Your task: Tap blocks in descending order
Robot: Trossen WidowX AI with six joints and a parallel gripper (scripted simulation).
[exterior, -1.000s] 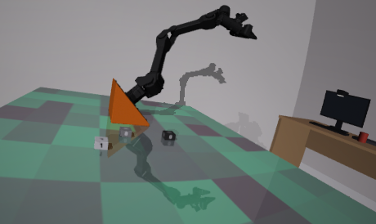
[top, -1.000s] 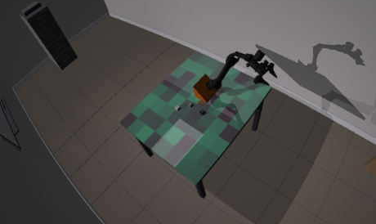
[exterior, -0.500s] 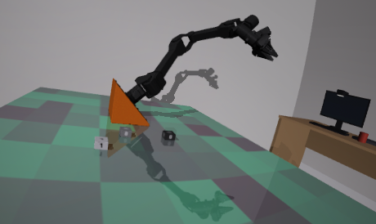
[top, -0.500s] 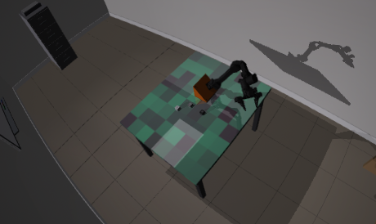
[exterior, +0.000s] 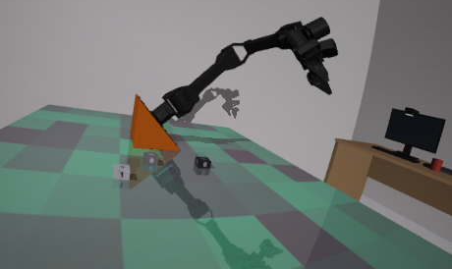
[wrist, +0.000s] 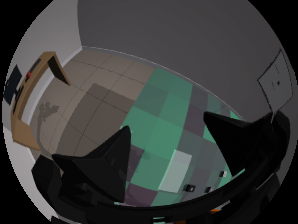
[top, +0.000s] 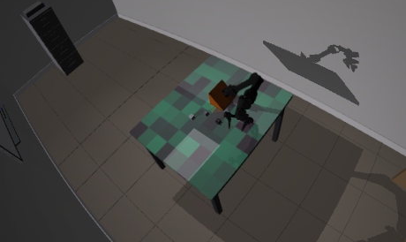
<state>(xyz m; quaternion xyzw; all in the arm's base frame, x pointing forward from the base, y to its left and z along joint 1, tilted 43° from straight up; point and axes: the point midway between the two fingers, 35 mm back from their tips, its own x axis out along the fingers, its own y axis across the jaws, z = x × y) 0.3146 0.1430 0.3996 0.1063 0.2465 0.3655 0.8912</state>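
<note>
The grey block is 400 mm to the right of my gripper tip, 260 mm below it and 80 mm behind it. The rest, counted from my gripper tip: black block 270 mm to the right, 260 mm below, 90 mm behind; then white block 460 mm to the right, 260 mm below, 20 mm ahead.
</note>
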